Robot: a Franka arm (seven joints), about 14 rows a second.
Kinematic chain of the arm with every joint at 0, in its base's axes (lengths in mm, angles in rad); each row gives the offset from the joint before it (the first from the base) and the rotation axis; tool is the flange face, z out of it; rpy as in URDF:
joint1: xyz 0 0 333 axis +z
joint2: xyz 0 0 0 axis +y
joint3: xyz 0 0 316 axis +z
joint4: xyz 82.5 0 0 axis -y
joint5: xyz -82.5 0 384 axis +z
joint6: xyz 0 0 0 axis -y
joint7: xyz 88 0 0 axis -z
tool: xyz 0 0 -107 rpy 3.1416 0 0
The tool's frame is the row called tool.
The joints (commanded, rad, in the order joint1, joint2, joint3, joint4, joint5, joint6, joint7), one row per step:
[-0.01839, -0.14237, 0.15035, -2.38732, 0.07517, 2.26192, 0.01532]
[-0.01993, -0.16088, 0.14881, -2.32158, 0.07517, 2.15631, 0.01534]
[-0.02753, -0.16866, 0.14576, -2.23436, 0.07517, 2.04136, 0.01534]
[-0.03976, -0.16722, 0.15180, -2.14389, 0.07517, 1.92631, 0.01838]
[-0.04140, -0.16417, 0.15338, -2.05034, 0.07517, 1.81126, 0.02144]
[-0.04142, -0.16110, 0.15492, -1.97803, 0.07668, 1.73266, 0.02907]
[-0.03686, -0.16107, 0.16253, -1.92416, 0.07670, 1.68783, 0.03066]
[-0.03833, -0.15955, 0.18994, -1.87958, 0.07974, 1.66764, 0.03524]
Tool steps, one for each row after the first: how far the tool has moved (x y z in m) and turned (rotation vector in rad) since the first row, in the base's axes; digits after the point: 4 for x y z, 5 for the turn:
[0.0052, 0.0009, 0.0288, -0.00056, 0.02147, 0.00241]
[0.0131, -0.0015, 0.0626, 0.00091, 0.04159, -0.00145]
[0.0192, -0.0019, 0.0943, 0.00083, 0.06790, -0.00361]
[0.0226, 0.0003, 0.1273, 0.00099, 0.09265, 0.00080]
[0.0242, 0.0026, 0.1536, 0.00267, 0.10254, -0.00008]
[0.0244, 0.0099, 0.1754, 0.00243, 0.09377, 0.01401]
[0.0246, 0.0249, 0.1937, 0.00312, 0.07191, 0.03684]

